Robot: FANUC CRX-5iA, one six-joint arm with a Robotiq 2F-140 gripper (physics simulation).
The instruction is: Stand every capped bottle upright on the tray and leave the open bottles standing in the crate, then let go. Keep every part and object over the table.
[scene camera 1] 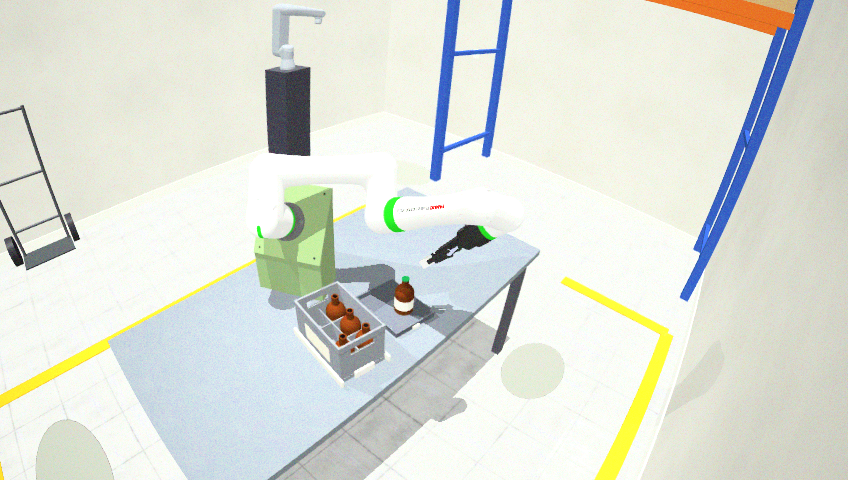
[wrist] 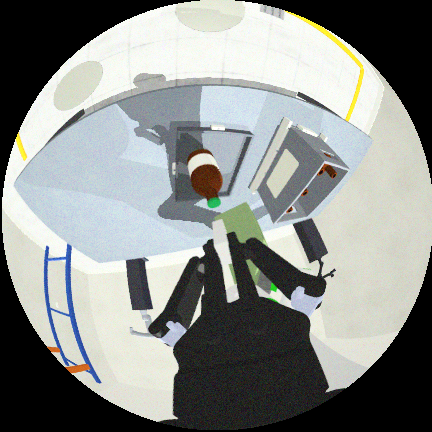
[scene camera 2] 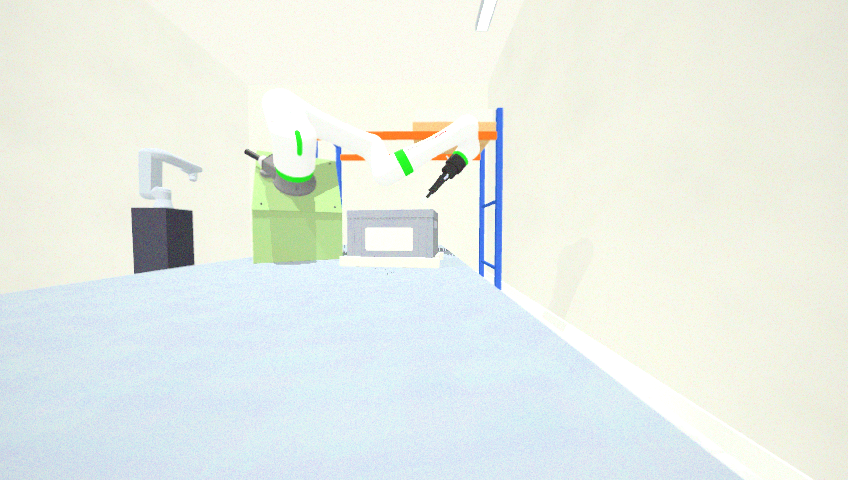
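Pixels of known places: gripper, fingertip midpoint: (scene camera 1: 422,264) (wrist: 219,228) (scene camera 2: 421,203); arm's base, link origin: (scene camera 1: 287,221) (wrist: 261,275) (scene camera 2: 295,181).
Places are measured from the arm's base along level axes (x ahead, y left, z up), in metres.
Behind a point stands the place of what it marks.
A brown bottle with a green cap and white label (scene camera 1: 404,298) {x 0.473, y 0.128, z -0.208 m} (wrist: 205,172) {x 0.488, y 0.160, z -0.202 m} stands upright on the dark tray (scene camera 1: 385,302) {x 0.375, y 0.146, z -0.296 m} (wrist: 243,160) {x 0.434, y 0.039, z -0.276 m}. The grey crate (scene camera 1: 361,360) {x 0.520, y -0.190, z -0.238 m} (scene camera 2: 390,215) {x 0.372, y -0.241, z -0.144 m} (wrist: 307,159) {x 0.512, y -0.086, z -0.167 m} stands beside the tray. Several brown bottles stand in it; their necks show no caps, as on the middle bottle (scene camera 1: 350,322) {x 0.419, y -0.119, z -0.176 m}. The crate walls hide their lower parts. My gripper (scene camera 1: 429,260) {x 0.510, y 0.169, z -0.056 m} (scene camera 2: 427,195) {x 0.510, y 0.169, z -0.056 m} (wrist: 219,228) {x 0.510, y 0.169, z -0.056 m} is shut with no bottle in it. It hangs tilted above the table, beyond the capped bottle and apart from it. The crate hides the bottles in scene camera 2.
The green robot pedestal (scene camera 1: 294,264) {x 0.076, y -0.048, z -0.140 m} (scene camera 2: 297,234) {x 0.031, y -0.066, z -0.204 m} (wrist: 242,220) {x 0.160, y 0.036, z -0.225 m} stands behind the crate. White strips (scene camera 1: 318,356) {x 0.376, y -0.250, z -0.273 m} (scene camera 2: 389,261) {x 0.369, y -0.251, z -0.284 m} edge the crate's base. The near table edge (scene camera 1: 416,360) {x 0.637, y -0.030, z -0.302 m} runs close past crate and tray. A blue rack post (scene camera 1: 443,95) (scene camera 2: 499,196) stands off the table.
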